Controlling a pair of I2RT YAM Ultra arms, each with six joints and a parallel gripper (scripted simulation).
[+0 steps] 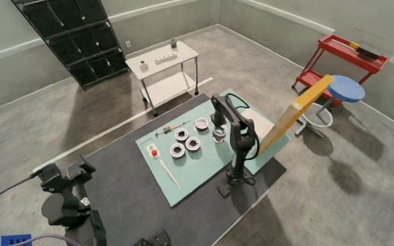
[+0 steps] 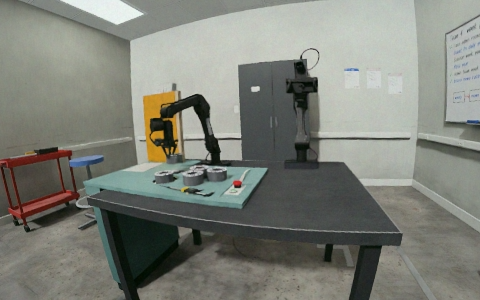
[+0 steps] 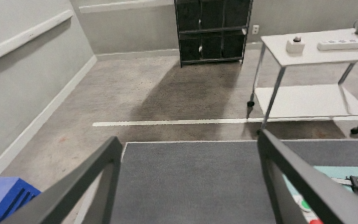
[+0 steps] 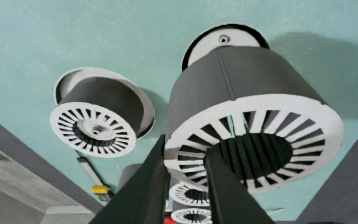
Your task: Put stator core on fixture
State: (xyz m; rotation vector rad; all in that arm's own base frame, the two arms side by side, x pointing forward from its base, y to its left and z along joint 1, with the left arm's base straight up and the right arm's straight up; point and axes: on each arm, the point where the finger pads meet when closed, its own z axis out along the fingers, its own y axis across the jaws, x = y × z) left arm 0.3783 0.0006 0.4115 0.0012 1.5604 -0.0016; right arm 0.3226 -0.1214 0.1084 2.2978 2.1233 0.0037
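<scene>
Now: the teal mat 11 cm below my right hand and 1 cm behind it. The rest, counted from my right hand: red button 43 cm to the left, 13 cm ahead, 9 cm below; then plug 11 cm below, 4 cm behind; then button panel 44 cm to the left, 15 cm ahead, 10 cm below.
</scene>
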